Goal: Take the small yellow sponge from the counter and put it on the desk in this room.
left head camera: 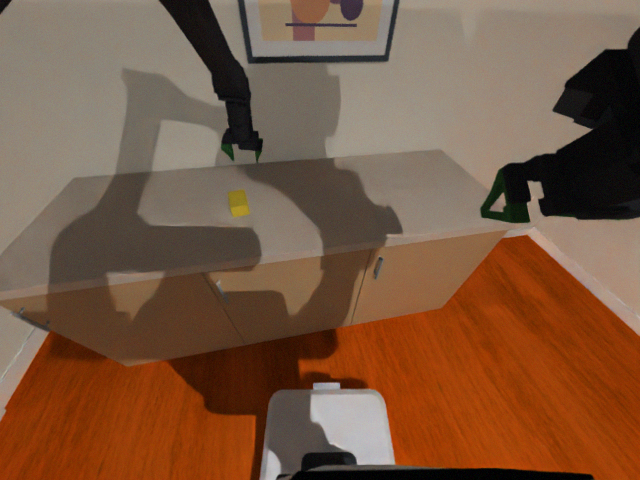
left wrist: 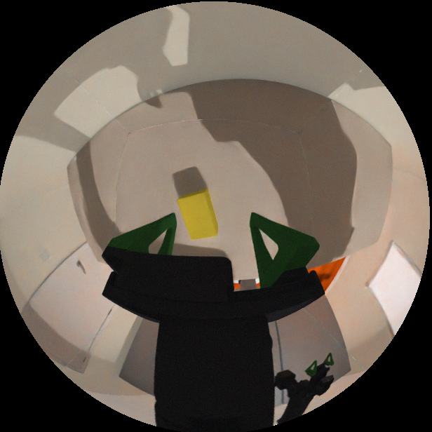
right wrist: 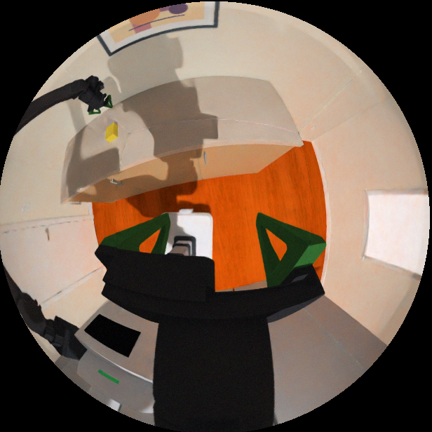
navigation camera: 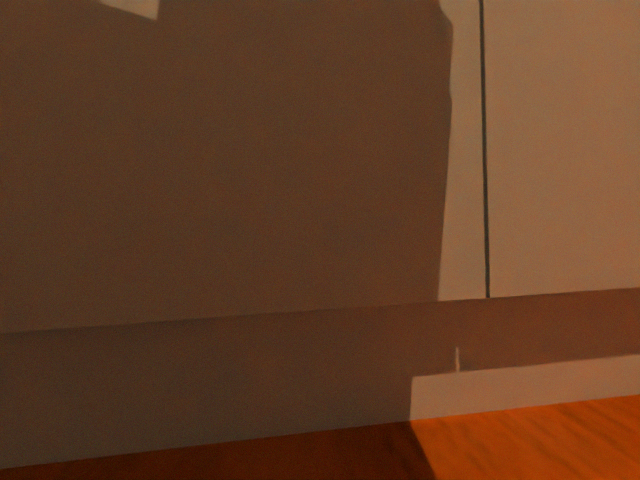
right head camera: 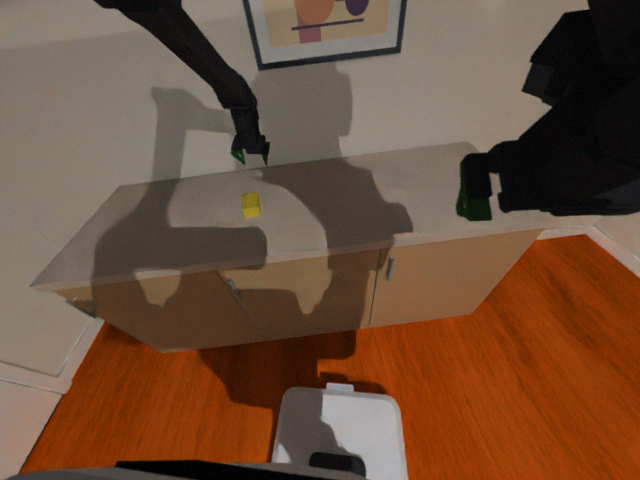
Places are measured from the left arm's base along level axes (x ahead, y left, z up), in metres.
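Where they show: left gripper, fingertip midpoint: [left head camera: 245, 160] [right head camera: 255, 164]; right gripper, fingertip midpoint: [left head camera: 514, 212] [right head camera: 498, 208].
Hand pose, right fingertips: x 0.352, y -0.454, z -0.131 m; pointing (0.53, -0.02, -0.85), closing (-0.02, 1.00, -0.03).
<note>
After its pixels a point has its place.
The small yellow sponge [left head camera: 238, 203] {x 0.777, y 0.117, z -0.455 m} [right head camera: 251, 205] {x 0.775, y 0.110, z -0.455 m} [left wrist: 198, 215] [right wrist: 111, 132] lies on the light counter [left head camera: 403, 191] {x 0.930, y -0.545, z -0.500 m} [right head camera: 413, 180] {x 0.989, y -0.532, z -0.500 m} [left wrist: 150, 150] [right wrist: 240, 105], left of its middle. My left gripper [left head camera: 245, 158] {x 0.867, y 0.084, z -0.334 m} [right head camera: 255, 162] {x 0.867, y 0.084, z -0.334 m} [left wrist: 212, 217] [right wrist: 105, 109] is open and empty, raised above the counter near its back edge; in the left wrist view the sponge shows beyond the fingers, nearer the left one. My right gripper [right wrist: 212, 217] is open and empty, held high near the counter's right end in the head views. The desk does not show clearly in these views.
A framed picture [left head camera: 318, 59] {x 1.199, y -0.173, z -0.093 m} [right head camera: 330, 58] {x 1.201, y -0.188, z -0.092 m} hangs on the wall behind the counter. Cabinet doors with handles [left head camera: 378, 267] [right head camera: 390, 269] form the counter's front. My white base [left head camera: 356, 413] {x 0.228, y -0.349, z -1.150 m} [right head camera: 367, 413] {x 0.244, y -0.346, z -1.150 m} stands on the orange wood floor [left head camera: 465, 361] {x 0.502, y -1.072, z -1.410 m} [right head camera: 491, 372] {x 0.510, y -1.037, z -1.410 m} before it.
</note>
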